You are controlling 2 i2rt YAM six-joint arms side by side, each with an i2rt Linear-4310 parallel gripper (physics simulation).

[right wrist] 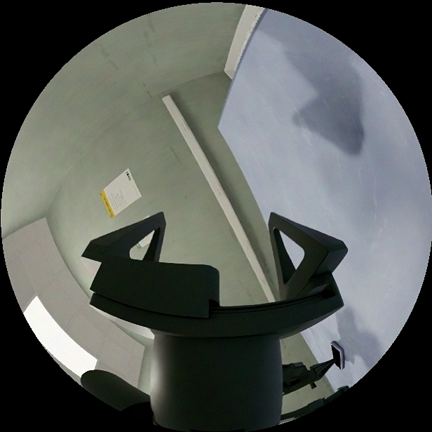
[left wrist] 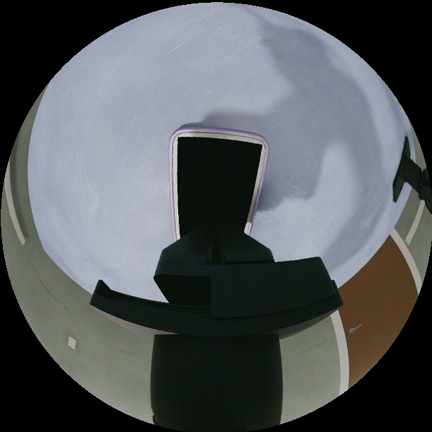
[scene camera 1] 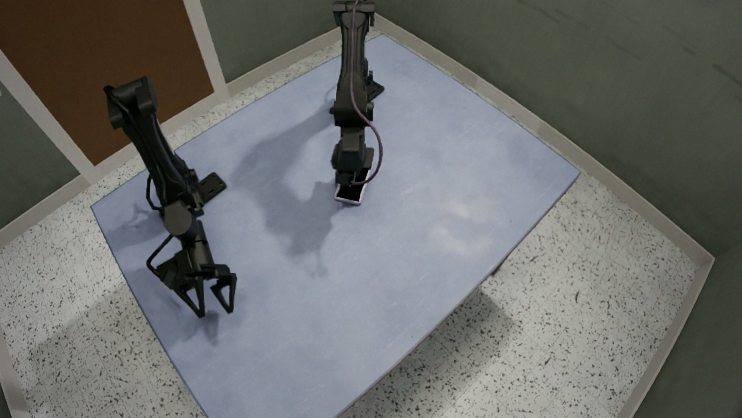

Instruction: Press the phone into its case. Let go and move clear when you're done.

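The phone [scene camera 1: 348, 194] [left wrist: 217, 175] [right wrist: 336, 354] lies screen up, with a black face and a whitish rim. A thin light purple case [scene camera 1: 347, 201] [left wrist: 220, 131] surrounds it on the table. In the left wrist view the purple edge shows along the far end and both long sides, with a thin dark line between rim and case at the left; how deep the phone sits is unclear. My left gripper [scene camera 1: 346, 180] [left wrist: 216, 218] is shut and empty over the phone's near part; contact is hidden, dark on dark. My right gripper [scene camera 1: 215, 313] [right wrist: 216, 217] is open and empty, far from the phone.
The blue-grey table [scene camera 1: 415, 218] [left wrist: 120, 100] [right wrist: 310, 200] carries both arms along its upper-left side. My right gripper hangs near the table's lower-left edge. A thin cable [scene camera 1: 380, 150] loops beside my left wrist. Walls and a brown door [scene camera 1: 103, 62] stand behind.
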